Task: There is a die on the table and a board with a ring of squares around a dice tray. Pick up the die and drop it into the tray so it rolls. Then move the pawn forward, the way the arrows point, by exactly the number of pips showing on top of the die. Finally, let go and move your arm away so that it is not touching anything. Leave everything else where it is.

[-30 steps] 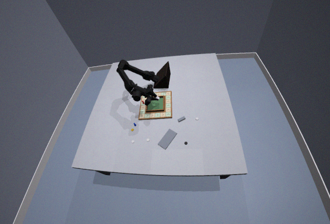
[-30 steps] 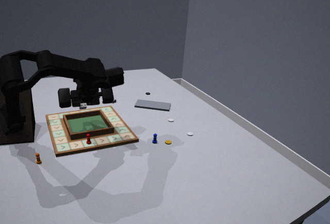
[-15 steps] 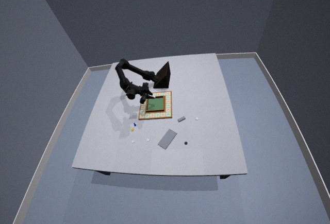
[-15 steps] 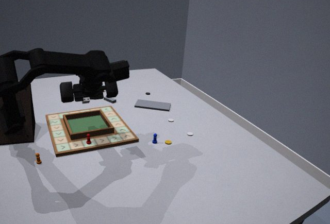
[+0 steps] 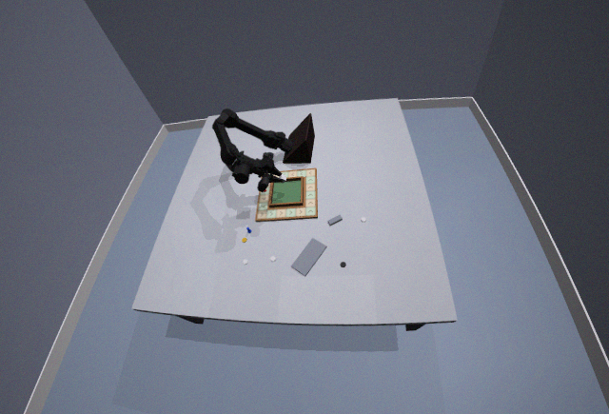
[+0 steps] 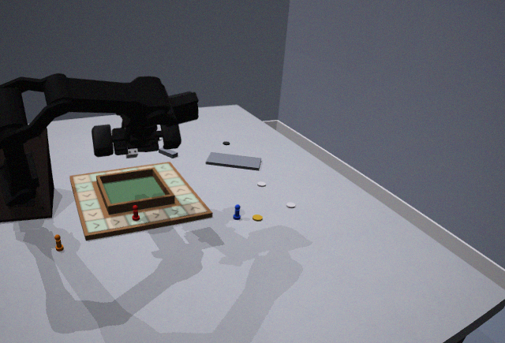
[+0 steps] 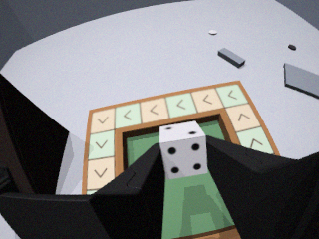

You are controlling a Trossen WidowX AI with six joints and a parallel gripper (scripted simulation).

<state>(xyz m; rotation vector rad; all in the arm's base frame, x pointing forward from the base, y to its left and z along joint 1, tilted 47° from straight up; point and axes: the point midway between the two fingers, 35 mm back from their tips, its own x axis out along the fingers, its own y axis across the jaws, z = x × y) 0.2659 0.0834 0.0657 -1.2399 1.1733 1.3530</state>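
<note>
Now: the white die right at my gripper tip. The rest, counted from my gripper tip: red pawn: 10 mm behind, 120 mm to the right, 90 mm below; then green dice tray: 110 mm below; then blue pawn: 220 mm ahead, 130 mm to the right, 110 mm below.
</note>
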